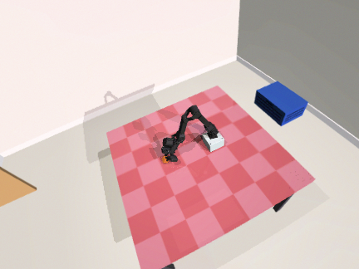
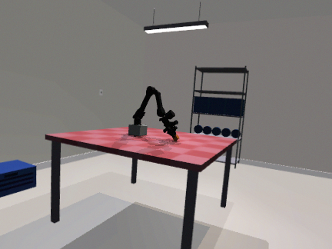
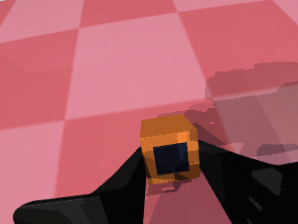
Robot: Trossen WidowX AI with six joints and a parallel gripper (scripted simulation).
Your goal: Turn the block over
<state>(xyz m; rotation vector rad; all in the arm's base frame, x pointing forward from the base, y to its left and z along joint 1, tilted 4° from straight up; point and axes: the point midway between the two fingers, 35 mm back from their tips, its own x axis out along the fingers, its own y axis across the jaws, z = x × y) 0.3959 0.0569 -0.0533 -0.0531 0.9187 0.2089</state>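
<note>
The block is 1 cm above my gripper tip.
</note>
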